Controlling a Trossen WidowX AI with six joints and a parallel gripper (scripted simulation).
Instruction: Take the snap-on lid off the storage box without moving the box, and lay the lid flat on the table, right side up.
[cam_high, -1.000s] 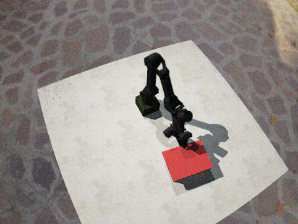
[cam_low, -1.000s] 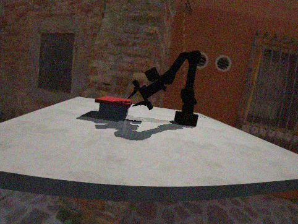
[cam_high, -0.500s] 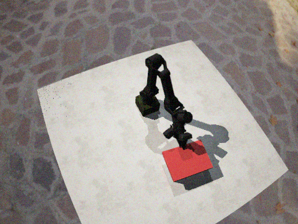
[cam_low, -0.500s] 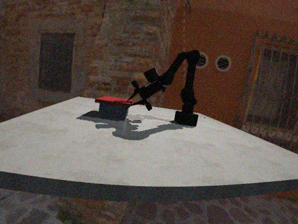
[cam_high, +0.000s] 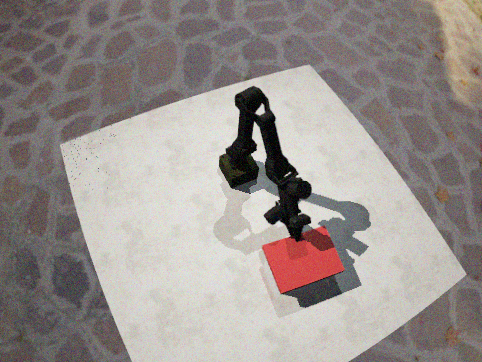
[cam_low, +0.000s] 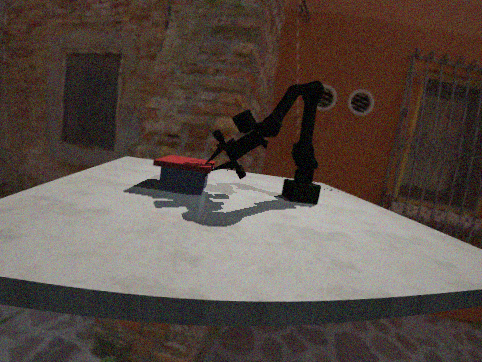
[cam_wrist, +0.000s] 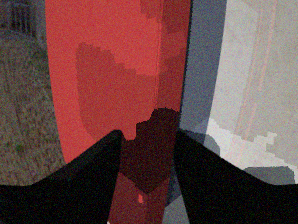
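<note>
Now: gripper tip 80 mm short of the red lid and 10 mm below it. The rest, counted from my gripper tip: storage box 70 mm ahead, 40 mm below.
</note>
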